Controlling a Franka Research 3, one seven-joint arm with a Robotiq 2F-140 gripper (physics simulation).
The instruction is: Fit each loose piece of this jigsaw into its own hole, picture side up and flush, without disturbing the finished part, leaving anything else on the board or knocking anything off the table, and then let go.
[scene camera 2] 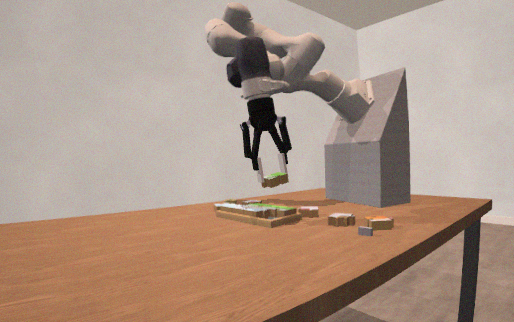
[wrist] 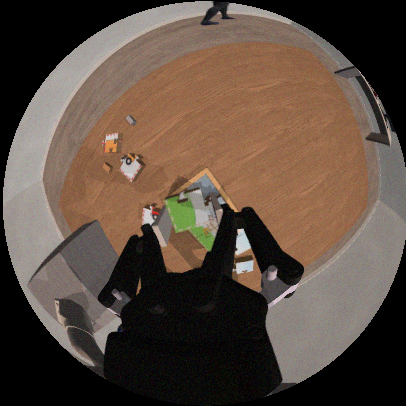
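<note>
My gripper is shut on a green-and-grey jigsaw piece, held picture side up above the board, apart from it. The board's wooden rim surrounds joined picture pieces; the held piece and fingers hide part of it in the wrist view. A bare grey-blue hollow shows at its near corner. Loose on the table are an orange-and-white piece, a white piece with a black wheel, a white piece with red and a pale blue piece.
A small grey block lies near the orange-and-white piece. A small brown block lies beside the wheel piece. The grey robot pedestal stands at the table's back. A person's legs show beyond the table.
</note>
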